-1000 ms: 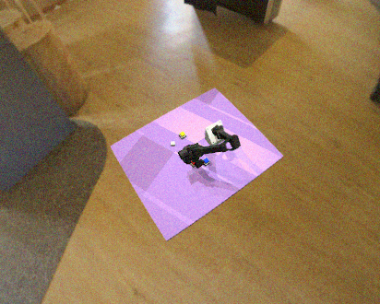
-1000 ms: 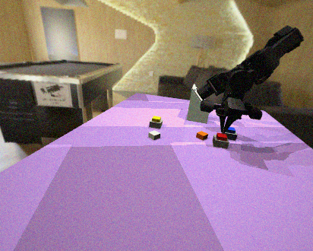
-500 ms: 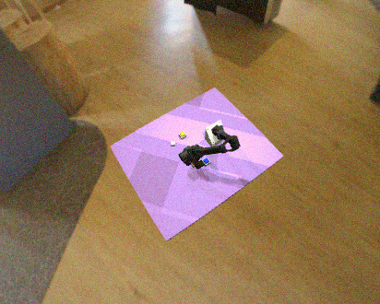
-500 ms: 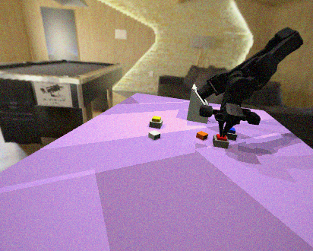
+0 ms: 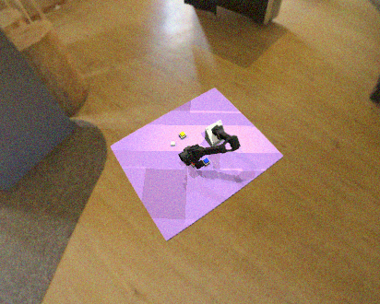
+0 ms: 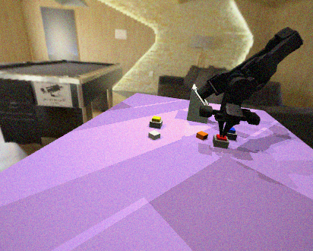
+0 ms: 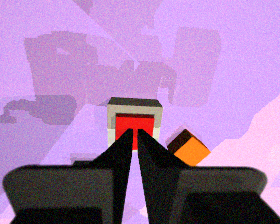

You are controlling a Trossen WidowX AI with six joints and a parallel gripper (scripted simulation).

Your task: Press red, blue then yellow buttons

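My gripper tip is 1 cm above the red button. From my gripper tip the other things lie so: orange block: 4 cm behind, 6 cm to the right, 2 cm below; then white block: 2 cm ahead, 24 cm to the right, 2 cm below; then blue button: 8 cm behind, 5 cm to the left.
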